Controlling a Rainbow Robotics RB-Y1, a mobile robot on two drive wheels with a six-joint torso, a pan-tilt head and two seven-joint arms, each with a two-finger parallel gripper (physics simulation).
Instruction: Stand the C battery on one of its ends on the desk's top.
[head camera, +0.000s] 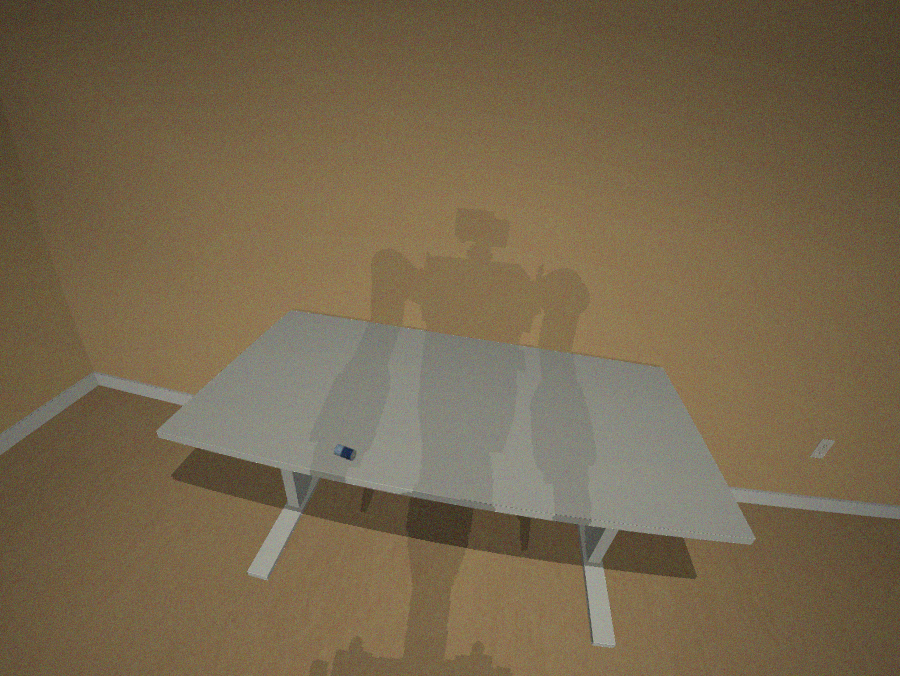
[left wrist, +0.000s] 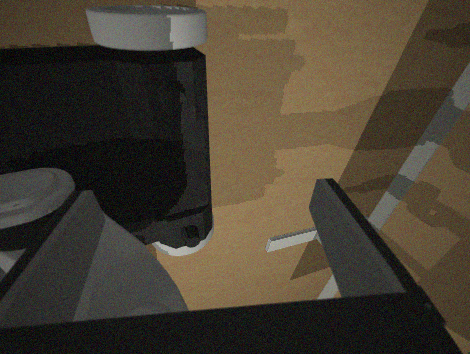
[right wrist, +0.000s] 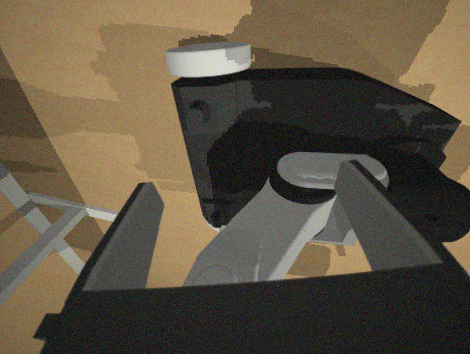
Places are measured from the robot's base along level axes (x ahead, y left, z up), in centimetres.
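Pixels of known places: left gripper, fingertip midpoint: (left wrist: 209, 198); right gripper, fingertip midpoint: (right wrist: 245, 184).
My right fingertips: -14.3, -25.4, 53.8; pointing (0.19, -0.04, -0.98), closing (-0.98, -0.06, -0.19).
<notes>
Ahead of a thing's pixels: the offset from my right fingertips to its middle, as dx, dy, dz. Level surfaces: height alone.
The C battery @(+72.3, +42.5, +19.5) (head camera: 344, 452), light blue-grey at its left part and dark blue at its right, lies on its side near the front edge of the desk @(dz +18.2) (head camera: 625, 436), left of the middle in the head view. My left gripper (left wrist: 209, 198) is open, with nothing between its fingers, and hangs beside my base above the floor. My right gripper (right wrist: 245, 184) is open, with nothing between its fingers, on the other side of my base. The battery does not show in either wrist view, and the grippers do not show in the head view.
The desk stands on two white legs with feet (head camera: 275, 542) (head camera: 600, 607) that reach toward me. A wall is behind it, with a white baseboard (head camera: 814, 502) and an outlet plate @(+114.1, -162.6, -13.8) (head camera: 822, 448) at the right. My shadow falls across the desk and wall.
</notes>
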